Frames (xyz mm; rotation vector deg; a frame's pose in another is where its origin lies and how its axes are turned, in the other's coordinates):
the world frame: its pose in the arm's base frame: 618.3 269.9 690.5 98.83 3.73 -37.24
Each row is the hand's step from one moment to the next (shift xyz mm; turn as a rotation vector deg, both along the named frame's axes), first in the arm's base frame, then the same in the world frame.
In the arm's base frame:
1: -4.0 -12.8 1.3 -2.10 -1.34 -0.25
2: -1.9 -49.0 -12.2 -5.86 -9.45 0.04
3: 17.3 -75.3 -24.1 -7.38 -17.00 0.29
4: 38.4 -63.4 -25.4 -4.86 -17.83 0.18
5: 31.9 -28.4 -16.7 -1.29 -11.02 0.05
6: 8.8 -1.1 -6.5 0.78 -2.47 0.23
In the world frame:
1: -0.1 3.1 13.1 -1.25 -0.66 2.06
2: 18.5 1.6 47.0 -2.13 0.34 10.91
3: 47.8 5.5 65.0 -1.28 2.01 18.38
4: 62.6 9.2 46.2 1.13 3.10 18.18
5: 42.8 5.0 15.6 2.17 2.51 10.59
6: 10.7 -2.1 -1.6 1.29 1.16 1.94

